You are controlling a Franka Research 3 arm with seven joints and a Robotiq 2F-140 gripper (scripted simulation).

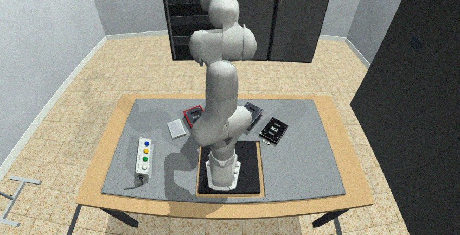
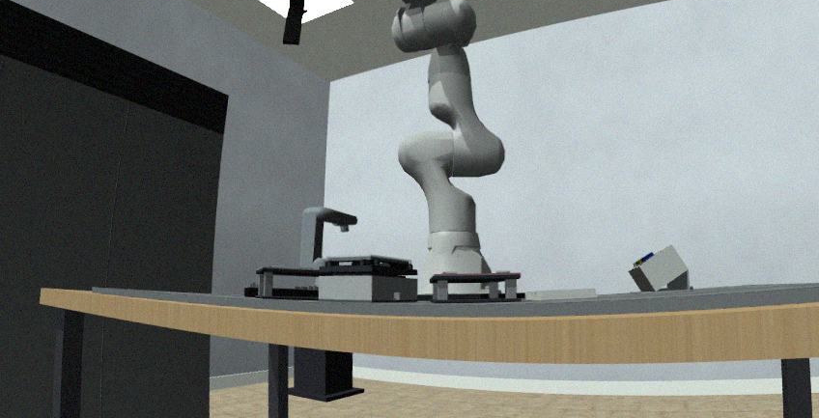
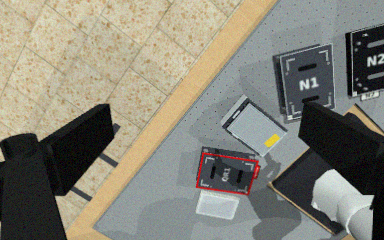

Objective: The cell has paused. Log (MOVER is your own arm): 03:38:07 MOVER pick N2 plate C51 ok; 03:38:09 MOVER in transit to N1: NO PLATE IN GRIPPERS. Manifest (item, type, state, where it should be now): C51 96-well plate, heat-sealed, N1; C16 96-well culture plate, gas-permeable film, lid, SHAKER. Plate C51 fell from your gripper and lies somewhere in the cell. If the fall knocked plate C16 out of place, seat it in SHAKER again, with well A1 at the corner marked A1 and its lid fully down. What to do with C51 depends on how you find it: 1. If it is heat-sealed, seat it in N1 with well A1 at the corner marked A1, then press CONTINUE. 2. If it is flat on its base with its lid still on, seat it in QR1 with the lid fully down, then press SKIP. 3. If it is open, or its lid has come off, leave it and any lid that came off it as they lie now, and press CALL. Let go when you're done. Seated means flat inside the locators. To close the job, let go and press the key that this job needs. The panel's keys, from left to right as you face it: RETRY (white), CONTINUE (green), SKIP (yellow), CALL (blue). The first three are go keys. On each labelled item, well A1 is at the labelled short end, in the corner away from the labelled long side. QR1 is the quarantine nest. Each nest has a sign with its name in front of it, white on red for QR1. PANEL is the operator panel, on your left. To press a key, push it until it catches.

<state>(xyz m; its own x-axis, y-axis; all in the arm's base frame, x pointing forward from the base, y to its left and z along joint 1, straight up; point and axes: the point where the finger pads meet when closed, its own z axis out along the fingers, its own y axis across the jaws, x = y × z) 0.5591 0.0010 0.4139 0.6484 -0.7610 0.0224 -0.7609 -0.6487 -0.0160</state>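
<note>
Now: hand 330 mm past the 96-well plate, 300 mm to the right of it and 420 mm above it. Round my hand: QR1 nest 250 mm behind, 180 mm to the left, 390 mm below; then A1 mark 250 mm behind, 60 mm to the right, 370 mm below; then blue key 490 mm behind, 430 mm to the left, 360 mm below.
</note>
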